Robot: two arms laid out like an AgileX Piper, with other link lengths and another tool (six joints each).
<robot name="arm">
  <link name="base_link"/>
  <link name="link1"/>
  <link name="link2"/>
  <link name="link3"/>
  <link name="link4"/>
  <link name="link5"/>
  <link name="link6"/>
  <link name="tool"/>
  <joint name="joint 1" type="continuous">
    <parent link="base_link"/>
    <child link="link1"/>
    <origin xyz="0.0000 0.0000 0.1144" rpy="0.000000 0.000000 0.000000"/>
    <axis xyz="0 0 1"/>
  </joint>
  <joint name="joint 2" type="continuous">
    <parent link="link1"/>
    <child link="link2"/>
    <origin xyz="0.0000 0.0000 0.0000" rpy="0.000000 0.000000 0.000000"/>
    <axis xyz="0 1 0"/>
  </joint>
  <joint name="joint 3" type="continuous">
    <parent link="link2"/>
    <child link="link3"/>
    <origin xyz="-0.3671 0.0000 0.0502" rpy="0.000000 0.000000 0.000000"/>
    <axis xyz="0 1 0"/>
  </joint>
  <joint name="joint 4" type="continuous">
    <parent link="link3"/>
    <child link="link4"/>
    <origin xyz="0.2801 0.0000 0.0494" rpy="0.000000 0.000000 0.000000"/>
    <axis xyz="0.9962 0 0.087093"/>
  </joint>
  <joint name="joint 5" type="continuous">
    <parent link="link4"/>
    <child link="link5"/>
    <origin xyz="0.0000 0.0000 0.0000" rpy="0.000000 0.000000 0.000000"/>
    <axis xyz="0 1 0"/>
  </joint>
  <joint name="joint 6" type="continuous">
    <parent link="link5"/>
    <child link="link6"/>
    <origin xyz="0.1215 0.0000 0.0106" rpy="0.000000 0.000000 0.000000"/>
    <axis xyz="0.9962 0 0.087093"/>
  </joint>
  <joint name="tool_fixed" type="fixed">
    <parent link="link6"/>
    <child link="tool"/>
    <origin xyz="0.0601 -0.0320 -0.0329" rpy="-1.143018 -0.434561 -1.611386"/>
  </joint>
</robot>
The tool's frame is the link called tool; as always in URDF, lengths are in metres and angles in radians. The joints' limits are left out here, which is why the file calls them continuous.
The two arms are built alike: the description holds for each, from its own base.
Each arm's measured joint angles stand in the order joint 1, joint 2, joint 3, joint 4, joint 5, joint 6.
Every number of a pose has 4 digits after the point. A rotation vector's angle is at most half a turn.
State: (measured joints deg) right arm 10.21 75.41 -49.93 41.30 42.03 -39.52; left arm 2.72 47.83 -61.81 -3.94 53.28 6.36
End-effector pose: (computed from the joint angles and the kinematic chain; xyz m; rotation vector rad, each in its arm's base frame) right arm 0.2915 0.1000 0.2428 -1.9606 0.7128 -0.4210; left arm 0.1761 -0.0308 0.4029 -1.7454 1.0824 -1.2030
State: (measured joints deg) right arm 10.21 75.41 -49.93 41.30 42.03 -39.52; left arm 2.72 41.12 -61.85 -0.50 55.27 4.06
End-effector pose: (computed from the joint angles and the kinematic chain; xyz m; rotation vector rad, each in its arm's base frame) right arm 0.2915 0.1000 0.2428 -1.9606 0.7128 -0.4210; left arm 0.1380 -0.0242 0.4160 -1.6777 1.0041 -1.2173
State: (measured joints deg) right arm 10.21 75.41 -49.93 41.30 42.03 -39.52; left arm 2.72 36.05 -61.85 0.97 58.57 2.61
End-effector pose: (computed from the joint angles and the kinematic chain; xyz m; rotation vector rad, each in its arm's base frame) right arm 0.2915 0.1000 0.2428 -1.9606 0.7128 -0.4210; left arm 0.1048 -0.0223 0.4187 -1.6604 0.9630 -1.2225
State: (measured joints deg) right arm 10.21 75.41 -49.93 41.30 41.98 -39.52; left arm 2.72 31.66 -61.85 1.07 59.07 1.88
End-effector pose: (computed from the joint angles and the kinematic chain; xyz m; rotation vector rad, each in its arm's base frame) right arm 0.2916 0.1000 0.2428 -1.9603 0.7129 -0.4220; left arm 0.0805 -0.0237 0.4247 -1.6152 0.9116 -1.2712
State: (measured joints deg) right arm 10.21 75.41 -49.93 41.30 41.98 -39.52; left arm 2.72 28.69 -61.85 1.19 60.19 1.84
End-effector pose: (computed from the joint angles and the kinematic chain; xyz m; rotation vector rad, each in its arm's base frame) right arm 0.2916 0.1000 0.2428 -1.9603 0.7129 -0.4220; left arm 0.0624 -0.0242 0.4254 -1.5890 0.8913 -1.2909
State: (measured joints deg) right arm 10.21 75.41 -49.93 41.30 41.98 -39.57; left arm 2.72 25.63 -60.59 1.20 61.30 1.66
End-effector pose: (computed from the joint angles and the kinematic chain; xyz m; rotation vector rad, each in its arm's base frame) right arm 0.2916 0.0999 0.2428 -1.9607 0.7119 -0.4222; left arm 0.0461 -0.0250 0.4176 -1.5818 0.8810 -1.2998
